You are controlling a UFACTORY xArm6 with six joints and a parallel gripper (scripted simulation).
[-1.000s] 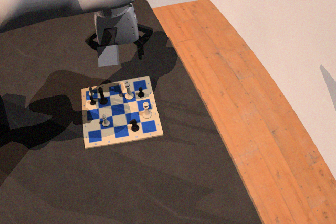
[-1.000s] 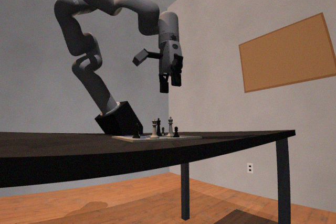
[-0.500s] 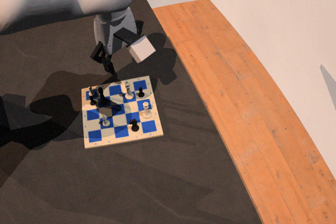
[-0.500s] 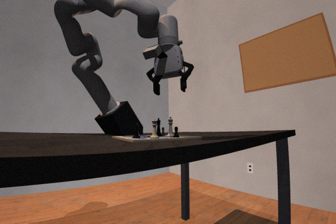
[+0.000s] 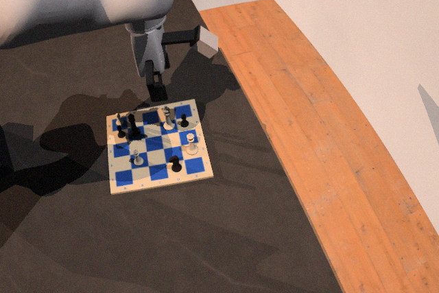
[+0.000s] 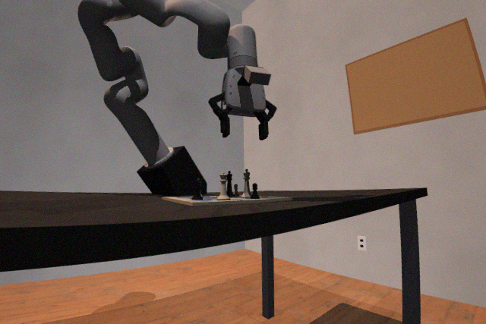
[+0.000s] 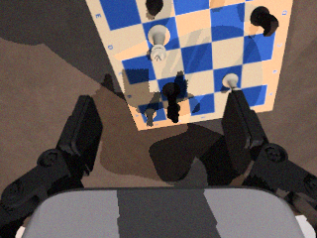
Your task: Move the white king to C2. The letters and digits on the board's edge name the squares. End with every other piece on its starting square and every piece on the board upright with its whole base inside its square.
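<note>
My hand is 110 mm above the white king. From my hand the other things lie so: white pawn 100 mm behind, 70 mm to the left, 130 mm below; then chessboard 50 mm behind, 30 mm to the right, 150 mm below; then white queen 20 mm ahead, 80 mm to the right, 120 mm below.
</note>
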